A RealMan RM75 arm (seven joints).
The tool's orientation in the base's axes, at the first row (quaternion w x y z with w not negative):
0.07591 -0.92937 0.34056 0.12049
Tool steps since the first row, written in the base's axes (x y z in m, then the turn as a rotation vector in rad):
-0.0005 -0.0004 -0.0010 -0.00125 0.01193 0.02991
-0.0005 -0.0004 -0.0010 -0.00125 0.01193 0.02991
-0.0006 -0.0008 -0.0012 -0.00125 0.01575 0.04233
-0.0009 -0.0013 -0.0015 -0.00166 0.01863 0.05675
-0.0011 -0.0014 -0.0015 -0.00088 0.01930 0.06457
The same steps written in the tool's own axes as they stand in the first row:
0.0002 0.0007 0.0010 -0.01650 -0.00998 -0.02582
0.0002 0.0007 0.0010 -0.01650 -0.00998 -0.02582
0.0004 0.0011 0.0011 -0.02227 -0.01360 -0.03688
0.0005 0.0017 0.0013 -0.02832 -0.01636 -0.05000
0.0005 0.0019 0.0013 -0.03031 -0.01784 -0.05749

